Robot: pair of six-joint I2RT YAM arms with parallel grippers.
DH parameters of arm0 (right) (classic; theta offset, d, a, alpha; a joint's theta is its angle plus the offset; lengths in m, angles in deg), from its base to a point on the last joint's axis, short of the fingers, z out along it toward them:
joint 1: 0 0.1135 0.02 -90
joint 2: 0 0 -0.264 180
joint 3: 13.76 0 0.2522 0
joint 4: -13.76 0 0.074 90
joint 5: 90 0 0 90
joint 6: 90 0.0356 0 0
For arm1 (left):
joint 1: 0 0.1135 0.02 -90
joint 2: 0 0 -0.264 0
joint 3: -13.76 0 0.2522 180
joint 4: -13.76 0 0.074 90
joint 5: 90 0 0 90
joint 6: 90 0.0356 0 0
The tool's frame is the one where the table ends.
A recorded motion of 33 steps. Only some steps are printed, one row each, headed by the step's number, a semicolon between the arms.
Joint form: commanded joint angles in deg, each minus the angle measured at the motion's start. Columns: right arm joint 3, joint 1, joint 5, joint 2, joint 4, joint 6; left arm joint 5, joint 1, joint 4, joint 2, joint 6, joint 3.
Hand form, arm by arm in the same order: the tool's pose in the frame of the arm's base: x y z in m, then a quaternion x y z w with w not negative. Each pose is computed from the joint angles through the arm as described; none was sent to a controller.
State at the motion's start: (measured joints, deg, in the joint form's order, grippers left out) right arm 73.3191 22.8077 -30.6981 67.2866 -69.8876 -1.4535; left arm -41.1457 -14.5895 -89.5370 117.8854 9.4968 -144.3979
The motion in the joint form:
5: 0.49 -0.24 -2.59 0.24 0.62 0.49; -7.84 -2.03 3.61 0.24 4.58 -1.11
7: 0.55 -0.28 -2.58 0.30 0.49 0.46; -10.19 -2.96 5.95 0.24 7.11 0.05
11: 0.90 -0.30 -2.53 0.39 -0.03 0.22; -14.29 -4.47 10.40 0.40 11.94 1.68
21: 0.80 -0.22 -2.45 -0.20 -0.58 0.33; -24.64 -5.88 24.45 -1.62 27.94 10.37
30: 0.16 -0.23 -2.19 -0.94 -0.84 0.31; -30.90 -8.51 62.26 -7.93 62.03 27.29
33: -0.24 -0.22 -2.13 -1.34 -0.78 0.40; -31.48 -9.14 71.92 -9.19 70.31 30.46
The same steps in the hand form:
5: 0.1801 0.0960 0.3514 -0.25546 0.89839 0.31551 0.16762; 0.3768 -0.0844 0.4292 0.12348 0.87445 0.39349 0.25547
7: 0.1802 0.0959 0.3514 -0.25511 0.89875 0.31520 0.16679; 0.3798 -0.0910 0.4273 0.13770 0.86261 0.41361 0.25665
11: 0.1799 0.0956 0.3524 -0.25625 0.89902 0.31419 0.16550; 0.3855 -0.1022 0.4250 0.15966 0.84026 0.44870 0.25912
21: 0.1766 0.0946 0.3533 -0.25578 0.89945 0.31377 0.16466; 0.3972 -0.1136 0.4170 0.20572 0.78003 0.54538 0.22756
30: 0.1735 0.0931 0.3522 -0.25519 0.90052 0.31152 0.16398; 0.4046 -0.1358 0.4224 0.25902 0.69709 0.62967 0.22469
33: 0.1720 0.0925 0.3515 -0.25459 0.90072 0.31125 0.16432; 0.4034 -0.1402 0.4276 0.26350 0.68012 0.64469 0.22887

